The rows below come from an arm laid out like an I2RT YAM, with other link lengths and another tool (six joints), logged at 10 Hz.
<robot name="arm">
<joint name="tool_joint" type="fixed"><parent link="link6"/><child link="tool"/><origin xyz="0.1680 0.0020 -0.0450" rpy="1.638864 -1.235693 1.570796"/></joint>
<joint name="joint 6" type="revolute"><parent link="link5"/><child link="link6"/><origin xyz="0.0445 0.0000 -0.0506"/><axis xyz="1 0 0"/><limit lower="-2.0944" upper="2.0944"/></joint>
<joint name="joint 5" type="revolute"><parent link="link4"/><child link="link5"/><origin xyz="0.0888 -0.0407 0.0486"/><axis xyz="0 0 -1"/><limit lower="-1.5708" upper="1.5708"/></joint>
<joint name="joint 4" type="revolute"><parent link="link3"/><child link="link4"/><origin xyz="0.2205 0.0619 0.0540"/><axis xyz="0 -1 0"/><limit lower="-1.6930" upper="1.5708"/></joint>
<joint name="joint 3" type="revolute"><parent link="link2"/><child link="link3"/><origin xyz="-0.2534 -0.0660 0.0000"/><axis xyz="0 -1 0"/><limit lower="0.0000" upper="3.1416"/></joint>
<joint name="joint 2" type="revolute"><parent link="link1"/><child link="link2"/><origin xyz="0.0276 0.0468 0.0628"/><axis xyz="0 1 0"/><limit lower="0.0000" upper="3.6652"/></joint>
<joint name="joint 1" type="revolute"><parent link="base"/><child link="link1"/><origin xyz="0.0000 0.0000 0.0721"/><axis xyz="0 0 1"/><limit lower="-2.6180" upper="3.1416"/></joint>
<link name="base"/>
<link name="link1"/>
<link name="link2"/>
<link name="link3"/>
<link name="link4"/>
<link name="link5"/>
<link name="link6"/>
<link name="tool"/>
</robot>
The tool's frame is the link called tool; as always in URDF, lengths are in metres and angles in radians.
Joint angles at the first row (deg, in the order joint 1, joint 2, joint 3, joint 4, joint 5, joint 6):
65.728, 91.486, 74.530, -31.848, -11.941, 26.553
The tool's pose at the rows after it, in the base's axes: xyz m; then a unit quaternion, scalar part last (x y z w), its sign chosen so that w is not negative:
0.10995, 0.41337, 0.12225, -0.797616, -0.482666, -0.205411, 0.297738
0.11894, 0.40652, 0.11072, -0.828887, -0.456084, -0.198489, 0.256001
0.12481, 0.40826, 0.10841, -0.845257, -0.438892, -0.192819, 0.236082
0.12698, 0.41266, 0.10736, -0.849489, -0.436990, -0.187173, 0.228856
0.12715, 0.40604, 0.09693, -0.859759, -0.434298, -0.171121, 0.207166
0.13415, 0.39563, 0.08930, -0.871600, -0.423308, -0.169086, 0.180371
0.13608, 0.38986, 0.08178, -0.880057, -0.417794, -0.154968, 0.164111
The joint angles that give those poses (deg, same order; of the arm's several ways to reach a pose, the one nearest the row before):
67.232, 92.383, 75.057, -32.579, -9.065, 28.760
67.840, 95.022, 78.144, -36.932, -4.239, 32.004
68.073, 97.781, 82.119, -40.281, -2.093, 34.175
68.164, 100.019, 85.141, -42.155, -1.745, 34.539
68.179, 102.058, 86.790, -44.942, -0.926, 35.018
67.869, 102.904, 87.269, -46.942, 1.398, 35.846
67.438, 104.721, 88.796, -49.206, 1.707, 36.311

